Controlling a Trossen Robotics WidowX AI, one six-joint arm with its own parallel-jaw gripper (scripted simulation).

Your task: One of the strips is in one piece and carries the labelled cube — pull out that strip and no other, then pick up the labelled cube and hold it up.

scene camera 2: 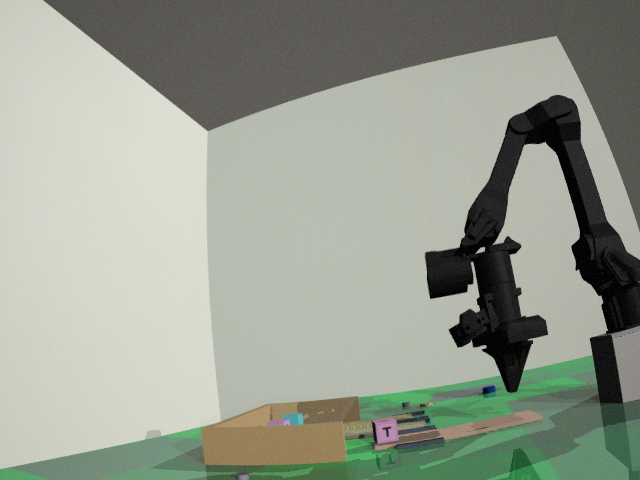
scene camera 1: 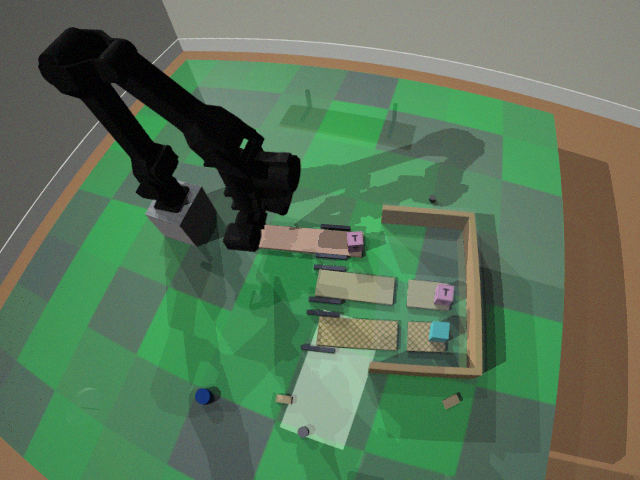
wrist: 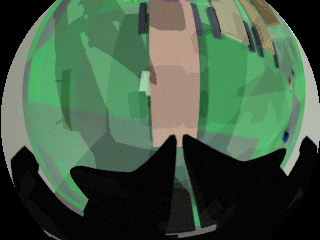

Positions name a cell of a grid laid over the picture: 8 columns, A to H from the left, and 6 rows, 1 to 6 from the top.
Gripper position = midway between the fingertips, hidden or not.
gripper: scene camera 2 G5; scene camera 1 D3; wrist E4
